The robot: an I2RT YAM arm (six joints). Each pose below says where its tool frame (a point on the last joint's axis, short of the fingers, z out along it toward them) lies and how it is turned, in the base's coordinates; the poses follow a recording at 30 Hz.
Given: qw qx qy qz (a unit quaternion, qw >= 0); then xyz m.
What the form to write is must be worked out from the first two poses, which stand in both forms.
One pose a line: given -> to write
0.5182, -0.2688, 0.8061, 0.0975, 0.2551, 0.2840, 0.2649 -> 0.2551, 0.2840, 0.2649, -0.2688, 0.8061, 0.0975, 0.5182
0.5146, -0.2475, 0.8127, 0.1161, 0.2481, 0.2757, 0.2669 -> 0.2481, 0.2757, 0.2669, -0.2475, 0.8127, 0.1161, 0.5146
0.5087, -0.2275, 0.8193, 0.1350, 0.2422, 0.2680, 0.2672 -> 0.2422, 0.2680, 0.2672, -0.2275, 0.8193, 0.1350, 0.5087
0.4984, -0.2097, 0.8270, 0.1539, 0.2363, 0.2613, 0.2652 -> 0.2363, 0.2613, 0.2652, -0.2097, 0.8270, 0.1539, 0.4984
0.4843, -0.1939, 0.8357, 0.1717, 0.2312, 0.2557, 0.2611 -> 0.2312, 0.2557, 0.2611, -0.1939, 0.8357, 0.1717, 0.4843
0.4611, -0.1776, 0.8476, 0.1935, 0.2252, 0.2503, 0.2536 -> 0.2252, 0.2503, 0.2536, -0.1776, 0.8476, 0.1935, 0.4611
